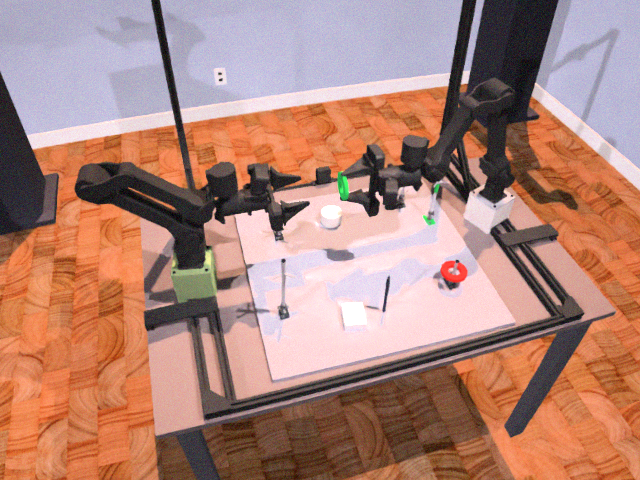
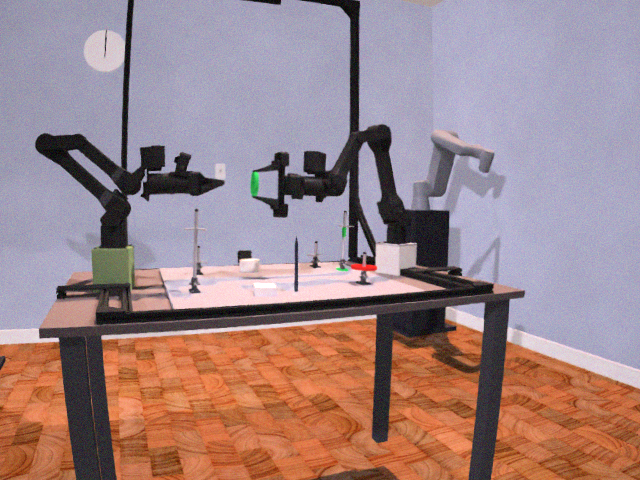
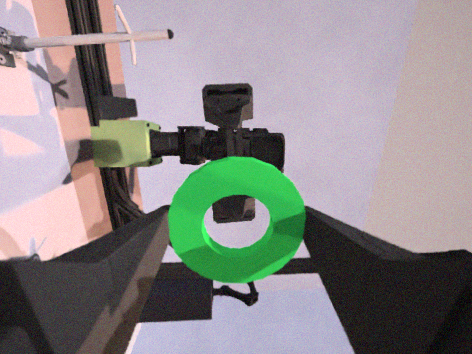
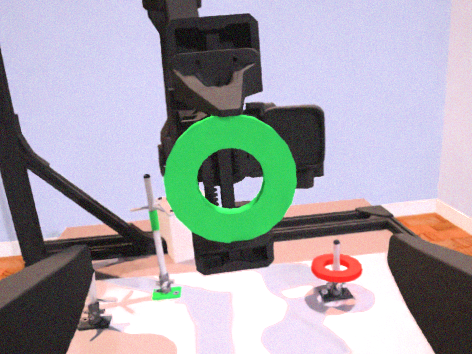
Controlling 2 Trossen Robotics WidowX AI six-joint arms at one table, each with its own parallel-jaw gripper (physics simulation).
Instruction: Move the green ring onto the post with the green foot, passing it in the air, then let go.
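Places are measured from the left arm's base along level axes (x back, y left, z down), in centimetres.
Pixels of known places: left gripper, fingertip midpoint: (image 1: 340,186) (image 2: 252,184) (image 3: 237,212) (image 4: 236,182); right gripper, fingertip midpoint: (image 1: 305,190) (image 2: 221,182) (image 4: 242,254); left arm's base at its link origin: (image 1: 492,194) (image 2: 396,242); right arm's base at its link origin: (image 1: 191,259) (image 2: 113,247) (image 3: 155,144).
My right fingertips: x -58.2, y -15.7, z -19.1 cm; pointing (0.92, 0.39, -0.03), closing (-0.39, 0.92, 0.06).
Ahead of a thing's pixels: the offset from my right fingertips to its top centre. "spot": to the spot under its first point.
The green ring @[dx +8.7, dy +3.7, dz -3.0 cm] (image 1: 346,187) (image 2: 254,178) (image 3: 186,225) (image 4: 180,180) is upright in the air, face toward the right gripper. My left gripper (image 1: 343,186) (image 2: 254,183), on the white-based arm, is shut on its rim from opposite sides. My right gripper (image 1: 303,191) (image 2: 223,182), on the green-based arm, is open and empty, facing the ring with a gap between. The post with the green foot @[spot: dx +41.6, dy +6.7, dz +27.3 cm] (image 1: 429,220) (image 2: 342,268) (image 4: 167,293) stands upright near the white base, with a green band and a thin crossbar high up.
A red ring @[dx +28.4, dy +27.9, dz +22.7 cm] (image 1: 453,279) (image 2: 356,267) (image 4: 337,276) sits around a short post. A tall post @[spot: dx -14.0, dy +9.9, dz +17.7 cm] (image 1: 283,289) (image 2: 195,248) with a crossbar, a black stick @[dx +7.2, dy +24.0, dz +14.0 cm] (image 1: 386,294) (image 2: 296,263), a white block @[dx -0.6, dy +21.1, dz +25.9 cm] (image 1: 354,316) (image 2: 265,289) and a white round thing @[dx +17.8, dy -11.8, dz +24.4 cm] (image 1: 330,215) (image 2: 249,265) stand around the board.
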